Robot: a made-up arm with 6 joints. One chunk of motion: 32 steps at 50 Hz.
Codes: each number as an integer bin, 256 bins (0 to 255) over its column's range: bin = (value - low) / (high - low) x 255, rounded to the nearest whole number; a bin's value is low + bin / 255 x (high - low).
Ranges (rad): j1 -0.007..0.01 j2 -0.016..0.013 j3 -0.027..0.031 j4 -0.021..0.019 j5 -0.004..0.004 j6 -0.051..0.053
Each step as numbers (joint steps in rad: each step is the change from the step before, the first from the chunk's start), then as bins.
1 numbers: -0.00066 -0.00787 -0.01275 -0.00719 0.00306 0.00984
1 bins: 95 71 63 88 225 149
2 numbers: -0.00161 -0.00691 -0.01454 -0.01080 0.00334 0.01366
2 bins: 81 80 55 65 234 159
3 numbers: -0.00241 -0.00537 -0.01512 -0.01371 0.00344 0.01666
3 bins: 69 93 52 46 237 166
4 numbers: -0.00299 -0.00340 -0.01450 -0.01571 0.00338 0.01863
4 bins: 60 111 55 34 235 171
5 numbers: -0.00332 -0.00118 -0.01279 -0.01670 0.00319 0.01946
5 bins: 55 130 62 27 229 173
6 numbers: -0.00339 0.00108 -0.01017 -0.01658 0.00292 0.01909
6 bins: 54 150 74 28 221 172
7 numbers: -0.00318 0.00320 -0.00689 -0.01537 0.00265 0.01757
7 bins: 57 169 88 36 212 168
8 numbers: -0.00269 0.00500 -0.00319 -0.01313 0.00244 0.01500
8 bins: 65 185 105 50 205 162
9 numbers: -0.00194 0.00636 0.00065 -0.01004 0.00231 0.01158
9 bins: 76 197 122 70 201 153
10 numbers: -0.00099 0.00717 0.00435 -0.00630 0.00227 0.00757
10 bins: 90 204 138 94 200 144
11 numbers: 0.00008 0.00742 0.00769 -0.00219 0.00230 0.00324
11 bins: 106 206 153 120 201 133
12 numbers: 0.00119 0.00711 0.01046 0.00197 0.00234 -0.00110
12 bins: 123 203 165 146 202 122
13 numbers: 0.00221 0.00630 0.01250 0.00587 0.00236 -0.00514
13 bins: 138 196 174 171 203 112
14 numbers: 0.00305 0.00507 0.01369 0.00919 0.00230 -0.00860
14 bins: 151 185 179 192 201 104
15 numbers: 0.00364 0.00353 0.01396 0.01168 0.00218 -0.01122
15 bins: 160 172 180 208 197 98
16 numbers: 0.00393 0.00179 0.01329 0.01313 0.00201 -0.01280
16 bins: 164 156 177 218 192 94
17 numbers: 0.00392 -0.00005 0.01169 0.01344 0.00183 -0.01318
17 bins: 164 140 170 220 186 93
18 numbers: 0.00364 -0.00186 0.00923 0.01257 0.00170 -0.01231
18 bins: 160 124 159 214 182 95
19 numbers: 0.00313 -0.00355 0.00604 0.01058 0.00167 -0.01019
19 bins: 152 109 145 201 181 100
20 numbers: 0.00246 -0.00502 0.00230 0.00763 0.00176 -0.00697
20 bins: 142 97 129 183 184 108
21 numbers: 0.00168 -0.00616 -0.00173 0.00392 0.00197 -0.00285
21 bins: 130 87 111 159 190 118
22 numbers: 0.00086 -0.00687 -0.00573 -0.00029 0.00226 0.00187
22 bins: 118 80 94 132 200 130
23 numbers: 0.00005 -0.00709 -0.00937 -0.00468 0.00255 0.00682
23 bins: 106 78 78 104 209 142
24 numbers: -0.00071 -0.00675 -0.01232 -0.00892 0.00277 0.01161
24 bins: 94 81 65 77 216 154
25 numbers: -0.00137 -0.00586 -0.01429 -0.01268 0.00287 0.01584
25 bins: 84 89 56 53 219 164
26 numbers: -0.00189 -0.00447 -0.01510 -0.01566 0.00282 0.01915
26 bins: 77 101 52 34 217 172
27 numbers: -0.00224 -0.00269 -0.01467 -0.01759 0.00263 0.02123
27 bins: 71 117 54 22 211 177
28 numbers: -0.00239 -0.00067 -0.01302 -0.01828 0.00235 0.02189
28 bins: 69 135 61 17 202 179
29 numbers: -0.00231 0.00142 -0.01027 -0.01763 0.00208 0.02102
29 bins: 70 153 74 21 194 177
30 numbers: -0.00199 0.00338 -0.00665 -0.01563 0.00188 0.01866
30 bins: 75 170 89 34 187 171
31 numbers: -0.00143 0.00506 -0.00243 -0.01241 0.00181 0.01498
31 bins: 84 185 108 55 185 162
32 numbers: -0.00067 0.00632 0.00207 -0.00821 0.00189 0.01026
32 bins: 95 196 128 82 188 150
